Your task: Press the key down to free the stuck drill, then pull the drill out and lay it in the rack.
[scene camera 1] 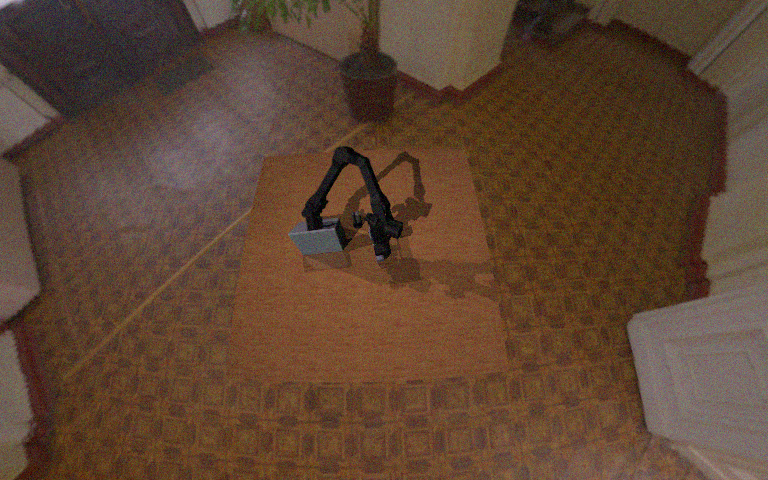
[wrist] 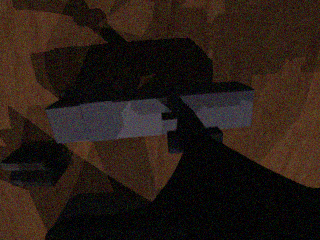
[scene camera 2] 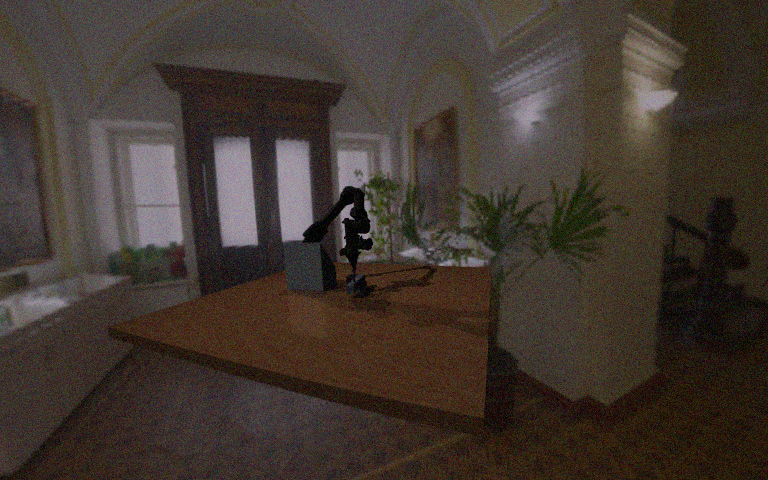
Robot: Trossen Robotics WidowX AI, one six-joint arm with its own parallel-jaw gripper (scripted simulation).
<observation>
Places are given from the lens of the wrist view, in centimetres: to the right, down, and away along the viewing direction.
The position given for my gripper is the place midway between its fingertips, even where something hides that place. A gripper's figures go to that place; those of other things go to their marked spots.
my gripper [wrist: 198, 142]: 2, 1, 10
grey rack [wrist: 36, 166]: -15, 6, 21
</observation>
